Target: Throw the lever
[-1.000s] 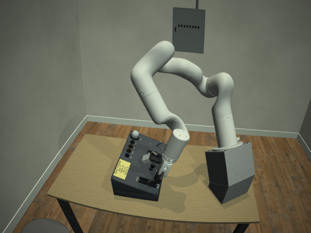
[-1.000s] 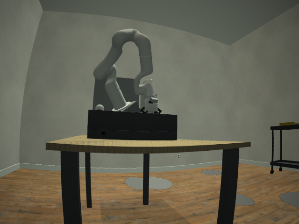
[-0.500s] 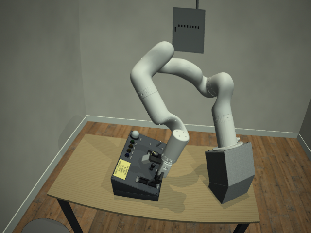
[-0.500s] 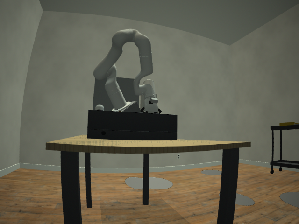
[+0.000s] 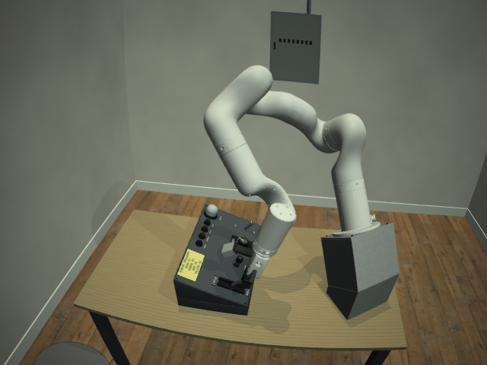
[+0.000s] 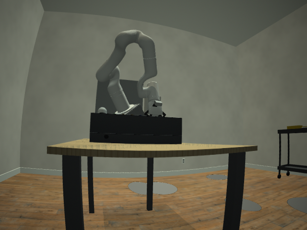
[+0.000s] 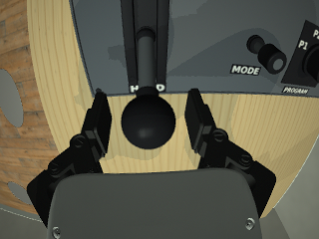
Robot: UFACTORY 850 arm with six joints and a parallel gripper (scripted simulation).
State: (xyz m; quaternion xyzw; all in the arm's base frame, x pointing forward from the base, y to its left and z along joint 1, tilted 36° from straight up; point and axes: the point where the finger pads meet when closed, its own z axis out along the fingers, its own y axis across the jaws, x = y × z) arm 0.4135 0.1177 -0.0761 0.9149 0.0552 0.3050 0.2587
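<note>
My gripper is now 3 cm short of the black ball-topped lever and 2 cm above it. From my hand the other things lie so: rotary selector 5 cm ahead, 25 cm to the right, 3 cm below; dark console 7 cm ahead, 18 cm to the right, 6 cm below; mode toggle 4 cm ahead, 12 cm to the right, 3 cm below.
</note>
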